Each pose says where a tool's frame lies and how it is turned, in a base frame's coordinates. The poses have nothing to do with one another.
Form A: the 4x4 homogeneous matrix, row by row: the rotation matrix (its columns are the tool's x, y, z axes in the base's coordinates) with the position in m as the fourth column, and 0 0 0 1 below. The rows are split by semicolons.
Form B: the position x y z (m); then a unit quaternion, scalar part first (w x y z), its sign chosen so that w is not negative. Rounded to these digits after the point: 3 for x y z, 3 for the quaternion.
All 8 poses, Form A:
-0.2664 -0.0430 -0.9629 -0.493; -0.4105 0.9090 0.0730 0.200; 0.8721 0.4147 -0.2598 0.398; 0 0 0 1
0.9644 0.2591 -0.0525 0.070; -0.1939 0.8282 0.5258 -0.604; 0.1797 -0.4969 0.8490 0.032; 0 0 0 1
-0.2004 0.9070 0.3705 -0.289; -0.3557 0.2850 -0.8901 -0.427; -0.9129 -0.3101 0.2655 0.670; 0 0 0 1
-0.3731 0.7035 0.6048 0.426; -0.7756 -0.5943 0.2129 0.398; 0.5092 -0.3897 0.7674 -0.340; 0 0 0 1
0.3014 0.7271 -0.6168 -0.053; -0.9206 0.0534 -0.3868 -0.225; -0.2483 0.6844 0.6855 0.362; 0 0 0 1
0.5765 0.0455 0.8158 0.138; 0.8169 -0.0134 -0.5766 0.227; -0.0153 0.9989 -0.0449 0.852; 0 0 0 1
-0.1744 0.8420 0.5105 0.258; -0.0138 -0.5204 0.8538 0.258; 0.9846 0.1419 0.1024 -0.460; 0 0 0 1
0.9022 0.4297 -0.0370 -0.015; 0.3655 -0.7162 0.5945 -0.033; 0.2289 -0.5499 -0.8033 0.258; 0 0 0 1
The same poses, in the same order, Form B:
-0.493 0.200 0.398 0.588 0.145 -0.780 -0.156
0.070 -0.604 0.032 0.954 -0.268 -0.061 -0.119
-0.289 -0.427 0.670 0.581 0.250 0.552 -0.543
0.426 0.398 -0.340 0.447 -0.337 0.053 -0.827
-0.053 -0.225 0.362 0.714 0.375 -0.129 -0.577
0.138 0.227 0.852 0.616 0.639 0.337 0.313
0.258 0.258 -0.460 0.319 -0.558 -0.371 -0.670
-0.015 -0.033 0.258 0.309 -0.925 -0.215 -0.052

